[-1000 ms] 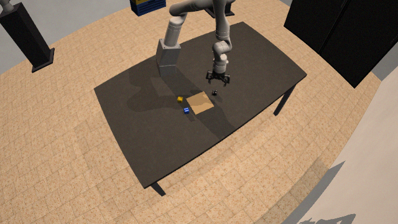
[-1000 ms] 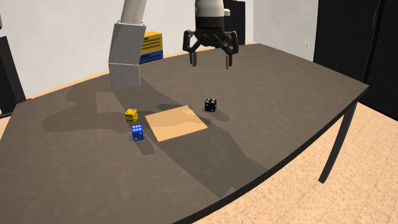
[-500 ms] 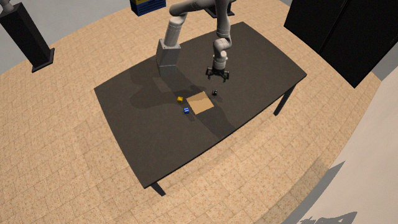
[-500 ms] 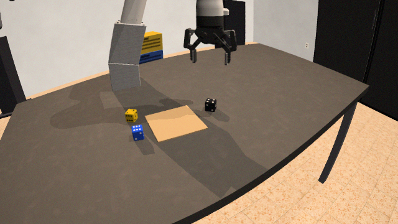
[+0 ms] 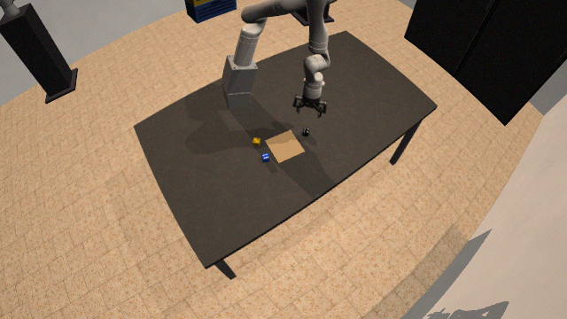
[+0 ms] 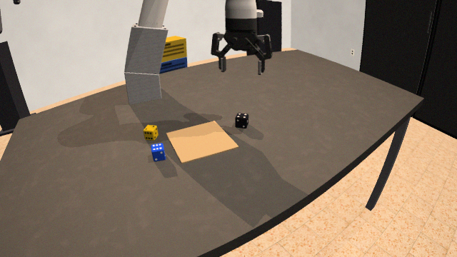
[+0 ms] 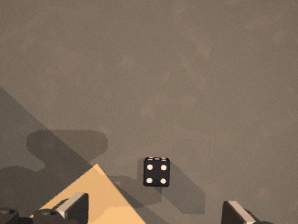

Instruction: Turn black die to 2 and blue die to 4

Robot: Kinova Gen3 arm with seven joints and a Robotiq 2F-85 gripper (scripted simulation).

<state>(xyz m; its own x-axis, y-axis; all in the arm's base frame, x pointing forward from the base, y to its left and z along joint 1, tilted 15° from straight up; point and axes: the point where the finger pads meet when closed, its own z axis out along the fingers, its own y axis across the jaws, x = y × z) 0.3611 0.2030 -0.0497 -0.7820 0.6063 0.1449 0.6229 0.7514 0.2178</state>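
The black die lies 140 mm below my hand. From my hand the other things lie so: blue die (60 mm ahead, 240 mm to the right, 140 mm below); yellow die (40 mm behind, 240 mm to the right, 140 mm below); tan mat (30 mm ahead, 120 mm to the right, 150 mm below).
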